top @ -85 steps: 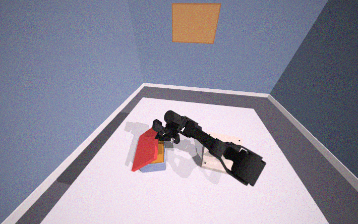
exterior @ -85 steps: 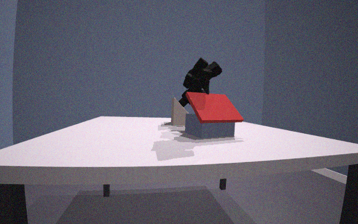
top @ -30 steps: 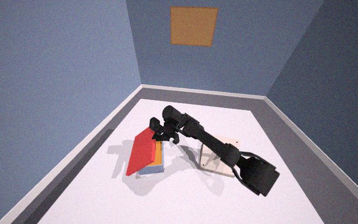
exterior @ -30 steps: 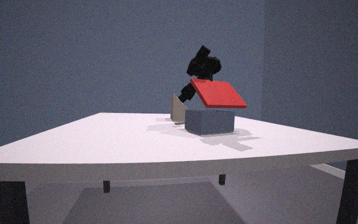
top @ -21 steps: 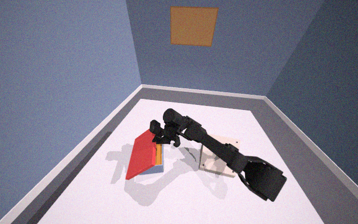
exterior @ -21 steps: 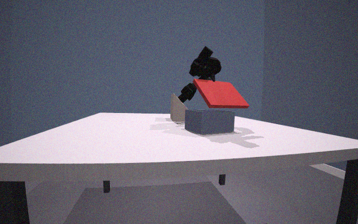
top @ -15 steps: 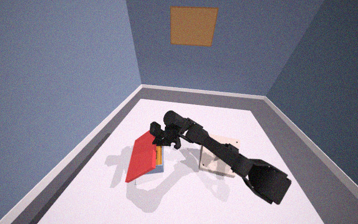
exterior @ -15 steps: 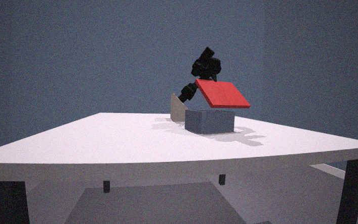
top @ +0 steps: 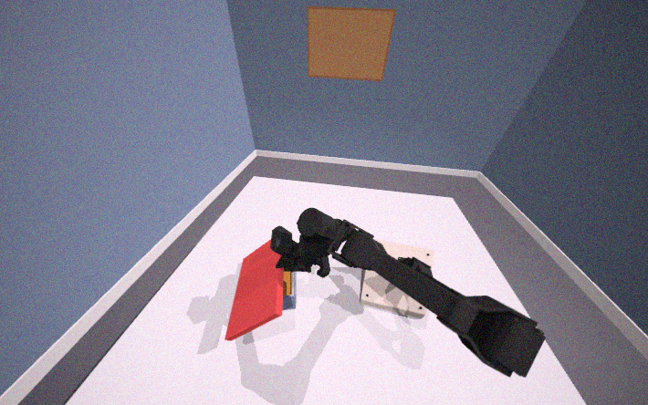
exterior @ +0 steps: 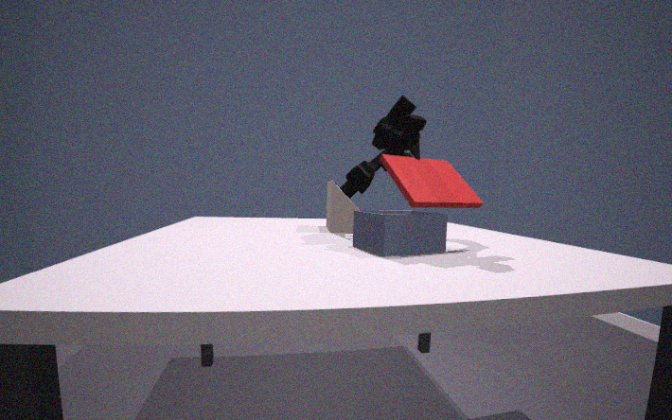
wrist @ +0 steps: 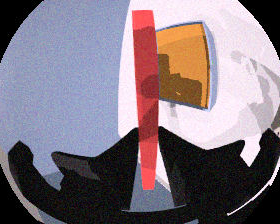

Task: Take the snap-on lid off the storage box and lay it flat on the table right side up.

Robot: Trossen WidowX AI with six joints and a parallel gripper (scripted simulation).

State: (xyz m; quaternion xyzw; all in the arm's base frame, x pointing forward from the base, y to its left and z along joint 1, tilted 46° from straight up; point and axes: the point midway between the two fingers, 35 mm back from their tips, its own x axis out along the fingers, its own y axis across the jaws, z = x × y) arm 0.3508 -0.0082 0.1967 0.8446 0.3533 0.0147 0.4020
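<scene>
Right now my gripper tip is 6 cm short of the red lid, 2 cm to the right of it and 5 cm above it. The rest, counted from my gripper tip: storage box: 6 cm ahead, 7 cm to the right, 19 cm below.
</scene>
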